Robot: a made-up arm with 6 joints. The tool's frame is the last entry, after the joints.
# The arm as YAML. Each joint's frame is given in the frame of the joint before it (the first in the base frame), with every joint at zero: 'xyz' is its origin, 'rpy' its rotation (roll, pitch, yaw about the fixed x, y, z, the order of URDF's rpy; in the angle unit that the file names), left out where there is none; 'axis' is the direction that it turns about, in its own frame. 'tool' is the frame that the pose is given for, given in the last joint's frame.
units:
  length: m
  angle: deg
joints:
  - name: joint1
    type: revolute
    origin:
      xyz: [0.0, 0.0, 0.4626]
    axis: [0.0, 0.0, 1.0]
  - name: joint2
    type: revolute
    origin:
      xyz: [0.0, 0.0, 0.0]
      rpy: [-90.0, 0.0, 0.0]
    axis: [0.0, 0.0, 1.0]
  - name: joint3
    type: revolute
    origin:
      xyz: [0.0, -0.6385, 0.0]
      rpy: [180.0, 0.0, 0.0]
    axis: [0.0, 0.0, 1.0]
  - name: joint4
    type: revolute
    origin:
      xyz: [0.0, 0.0, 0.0]
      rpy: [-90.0, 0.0, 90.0]
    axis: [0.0, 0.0, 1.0]
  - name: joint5
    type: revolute
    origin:
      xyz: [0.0, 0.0, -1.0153]
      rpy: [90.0, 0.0, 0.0]
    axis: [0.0, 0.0, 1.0]
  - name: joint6
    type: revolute
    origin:
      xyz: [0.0, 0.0, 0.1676]
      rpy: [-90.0, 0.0, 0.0]
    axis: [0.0, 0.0, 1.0]
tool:
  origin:
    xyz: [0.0, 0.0, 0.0]
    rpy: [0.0, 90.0, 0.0]
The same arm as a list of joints. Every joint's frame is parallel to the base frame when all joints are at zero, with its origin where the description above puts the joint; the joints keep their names.
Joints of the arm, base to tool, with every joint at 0 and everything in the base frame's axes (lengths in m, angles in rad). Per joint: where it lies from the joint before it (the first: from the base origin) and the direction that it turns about. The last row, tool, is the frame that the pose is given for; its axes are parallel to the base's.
joint1: xyz 0 0 0.4626 axis +z
joint2: xyz 0 0 0 axis +y
joint3: xyz 0 0 0.6385 axis -y
joint4: xyz 0 0 0 axis -x
joint5: xyz 1.0153 0 0 axis -y
joint6: xyz 0 -0.1676 0 axis -x
tool: xyz 0 0 0

